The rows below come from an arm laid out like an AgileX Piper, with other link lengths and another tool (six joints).
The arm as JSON. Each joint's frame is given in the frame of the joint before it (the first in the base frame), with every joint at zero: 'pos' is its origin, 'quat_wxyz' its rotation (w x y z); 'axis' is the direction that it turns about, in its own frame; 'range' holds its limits. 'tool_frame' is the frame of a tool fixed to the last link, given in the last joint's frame.
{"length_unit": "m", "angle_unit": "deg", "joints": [
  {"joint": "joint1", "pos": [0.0, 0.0, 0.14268], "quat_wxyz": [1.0, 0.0, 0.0, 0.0], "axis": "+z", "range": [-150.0, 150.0]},
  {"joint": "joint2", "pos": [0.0, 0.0, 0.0], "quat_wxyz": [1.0, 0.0, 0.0, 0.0], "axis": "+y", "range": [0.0, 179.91]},
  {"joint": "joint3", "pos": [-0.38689, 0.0, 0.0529], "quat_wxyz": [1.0, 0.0, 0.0, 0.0], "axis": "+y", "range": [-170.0, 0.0]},
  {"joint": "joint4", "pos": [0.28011, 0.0, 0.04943], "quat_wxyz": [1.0, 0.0, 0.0, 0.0], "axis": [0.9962, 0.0, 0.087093], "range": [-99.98, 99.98]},
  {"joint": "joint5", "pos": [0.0, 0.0, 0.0], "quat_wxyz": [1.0, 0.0, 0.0, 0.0], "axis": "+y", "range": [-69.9, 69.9]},
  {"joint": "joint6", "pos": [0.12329, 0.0, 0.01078], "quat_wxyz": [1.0, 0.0, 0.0, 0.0], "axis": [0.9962, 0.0, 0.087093], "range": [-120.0, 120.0]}
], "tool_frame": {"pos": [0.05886, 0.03, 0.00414], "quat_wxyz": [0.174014, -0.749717, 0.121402, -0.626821]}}
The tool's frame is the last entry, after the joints.
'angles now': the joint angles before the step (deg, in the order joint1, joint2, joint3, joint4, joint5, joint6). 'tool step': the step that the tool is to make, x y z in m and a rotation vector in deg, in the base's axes. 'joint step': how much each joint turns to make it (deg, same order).
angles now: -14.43 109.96 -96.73 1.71 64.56 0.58
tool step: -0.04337 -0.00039 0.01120 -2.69 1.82 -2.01
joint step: 0.00 -6.35 7.20 -3.88 0.25 2.71
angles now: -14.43 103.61 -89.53 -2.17 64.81 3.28
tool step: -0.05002 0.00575 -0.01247 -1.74 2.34 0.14
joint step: 0.00 -6.40 11.22 -2.50 -2.96 0.55
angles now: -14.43 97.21 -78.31 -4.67 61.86 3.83
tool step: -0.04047 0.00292 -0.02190 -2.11 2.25 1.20
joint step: 0.00 -4.36 9.84 -2.84 -3.85 0.01
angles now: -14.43 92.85 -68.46 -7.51 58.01 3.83
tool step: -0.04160 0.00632 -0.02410 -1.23 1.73 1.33
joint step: 0.00 -4.29 10.05 -2.04 -4.43 0.05
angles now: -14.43 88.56 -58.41 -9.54 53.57 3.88
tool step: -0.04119 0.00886 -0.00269 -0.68 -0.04 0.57
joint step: 0.00 -5.99 7.10 -0.83 -1.34 0.00
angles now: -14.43 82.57 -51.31 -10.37 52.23 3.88
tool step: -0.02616 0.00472 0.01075 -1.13 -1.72 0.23
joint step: 0.00 -5.38 3.04 -0.70 0.41 0.00
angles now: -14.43 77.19 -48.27 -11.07 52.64 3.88
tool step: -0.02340 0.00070 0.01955 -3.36 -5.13 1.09
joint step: 0.00 -7.02 2.52 -2.24 -1.33 0.00
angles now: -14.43 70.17 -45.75 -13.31 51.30 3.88
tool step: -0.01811 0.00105 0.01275 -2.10 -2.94 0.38
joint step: 0.00 -4.83 1.32 -1.35 0.14 0.00
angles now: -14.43 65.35 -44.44 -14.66 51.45 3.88
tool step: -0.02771 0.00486 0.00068 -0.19 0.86 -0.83
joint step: 0.00 -4.27 2.01 -0.25 3.17 0.12
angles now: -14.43 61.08 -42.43 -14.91 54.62 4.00
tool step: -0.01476 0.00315 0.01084 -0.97 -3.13 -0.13
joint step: 0.01 -4.30 0.60 -0.16 0.46 0.06
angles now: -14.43 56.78 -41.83 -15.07 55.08 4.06
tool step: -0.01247 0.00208 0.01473 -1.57 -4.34 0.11
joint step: 0.00 -4.45 0.02 -0.45 -0.17 0.00
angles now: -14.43 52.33 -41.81 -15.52 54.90 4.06
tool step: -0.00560 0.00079 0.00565 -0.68 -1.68 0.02
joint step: 0.00 -1.80 0.00 -0.24 0.01 0.00
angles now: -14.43 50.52 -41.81 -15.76 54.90 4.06
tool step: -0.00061 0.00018 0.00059 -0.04 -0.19 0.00
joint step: 0.00 -0.20 0.00 0.01 0.00 0.00
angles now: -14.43 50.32 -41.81 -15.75 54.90 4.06
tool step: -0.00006 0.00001 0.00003 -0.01 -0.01 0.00
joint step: 0.01 -0.02 0.00 -0.01 0.00 0.01
